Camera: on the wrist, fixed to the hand. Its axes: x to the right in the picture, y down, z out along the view.
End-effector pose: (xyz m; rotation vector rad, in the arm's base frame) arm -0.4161 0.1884 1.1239 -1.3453 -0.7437 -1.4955
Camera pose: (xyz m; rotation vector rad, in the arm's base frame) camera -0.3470 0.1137 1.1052 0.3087 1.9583 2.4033
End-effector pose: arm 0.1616 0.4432 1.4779 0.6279 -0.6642 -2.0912
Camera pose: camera 0.2397 0.3809 1.5046 -1.2041 0.1861 2.2471
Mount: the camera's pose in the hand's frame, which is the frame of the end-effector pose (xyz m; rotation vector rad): 0.0050 0.0932 -0.0446 0.2116 0.1326 -1.5362
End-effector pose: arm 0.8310 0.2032 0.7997 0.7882 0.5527 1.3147
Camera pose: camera 0.7395 0.2226 0.8440 0.2320 1.0895 -0.1261
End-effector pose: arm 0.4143 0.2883 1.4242 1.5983 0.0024 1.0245
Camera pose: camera 0.3430 0.2964 1.4988 1.1709 1.2516 -0.1139
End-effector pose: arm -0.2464 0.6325 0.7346 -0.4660 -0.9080 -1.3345
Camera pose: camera -0.1444 0.6159 0.7308 0.6787 -1.3121 -2.5217
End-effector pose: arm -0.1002 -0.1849 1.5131 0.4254 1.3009 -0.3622
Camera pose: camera -0.0913 -0.0820 1.5080 -0.4932 1.5139 -1.7697
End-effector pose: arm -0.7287 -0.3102 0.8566 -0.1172 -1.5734 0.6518
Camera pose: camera -0.7159 -0.2159 0.8161 1.0855 -1.0275 -0.4150
